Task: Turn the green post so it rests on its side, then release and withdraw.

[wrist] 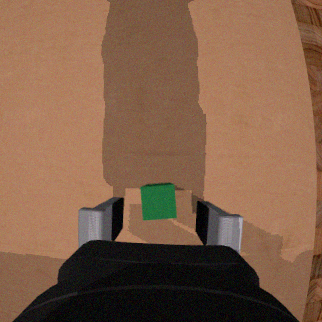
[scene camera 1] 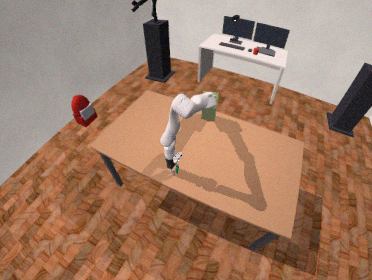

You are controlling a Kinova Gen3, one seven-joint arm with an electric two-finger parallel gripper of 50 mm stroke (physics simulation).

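Note:
The green post [scene camera 1: 177, 170] [wrist: 158, 202] stands upright near the front edge of the table. In the wrist view its square top faces the camera, with a thin strip of its far side showing; its lower part is hidden. My gripper [scene camera 1: 175, 168] [wrist: 159, 214] is open and points down at the post. In the wrist view one finger is on either side of the post, with a gap on both sides, and the post's top lies centrally at the level of the fingertips. In the scene view the fingers are small and partly overlap the post.
The wooden table [scene camera 1: 135, 130] [wrist: 55, 125] carries the arm, whose base is by a green plate [scene camera 1: 209, 114] at the back. The arm's shadow crosses the tabletop. The table's edge and wooden floor show at the right of the wrist view. A white desk [scene camera 1: 210, 45] stands behind.

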